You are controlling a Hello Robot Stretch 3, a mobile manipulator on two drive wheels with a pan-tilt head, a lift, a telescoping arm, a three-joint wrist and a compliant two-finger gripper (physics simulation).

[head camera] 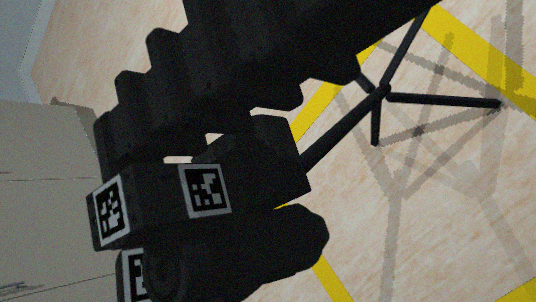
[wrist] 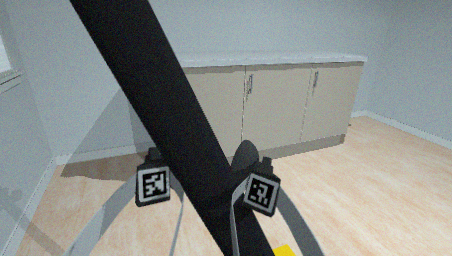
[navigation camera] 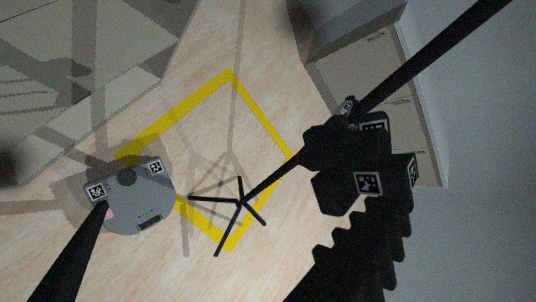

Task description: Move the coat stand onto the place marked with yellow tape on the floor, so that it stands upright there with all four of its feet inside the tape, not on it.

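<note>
The black coat stand leans, its pole slanting across the wrist view. My gripper is shut on the pole, with a finger on either side; my wrist hides it in the head view. The yellow tape marks a square on the floor. Two feet meet their shadows inside the tape; the other two seem raised. In the navigation view one of these shows past the tape's edge and the other beyond its near corner.
A beige cabinet stands behind the gripper, near the wall. My grey base covers the tape's left corner. Another grey-beige unit stands at the upper left of the navigation view.
</note>
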